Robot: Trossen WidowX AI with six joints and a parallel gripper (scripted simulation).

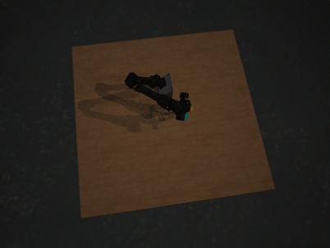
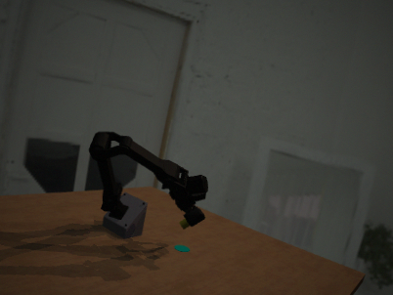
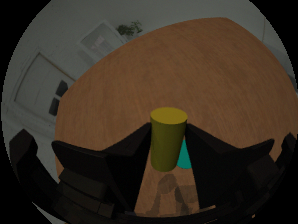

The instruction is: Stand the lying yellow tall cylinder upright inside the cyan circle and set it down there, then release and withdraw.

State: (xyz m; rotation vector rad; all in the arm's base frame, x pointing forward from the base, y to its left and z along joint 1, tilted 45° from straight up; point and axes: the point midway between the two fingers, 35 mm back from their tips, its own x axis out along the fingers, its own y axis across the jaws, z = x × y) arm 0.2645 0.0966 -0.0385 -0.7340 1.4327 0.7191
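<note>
Now: the cyan circle 120 mm below my gripper tip and 30 mm to the right of it. The rest, counted from my gripper tip: yellow tall cylinder: 20 mm below, 10 mm to the right, 10 mm behind.
</note>
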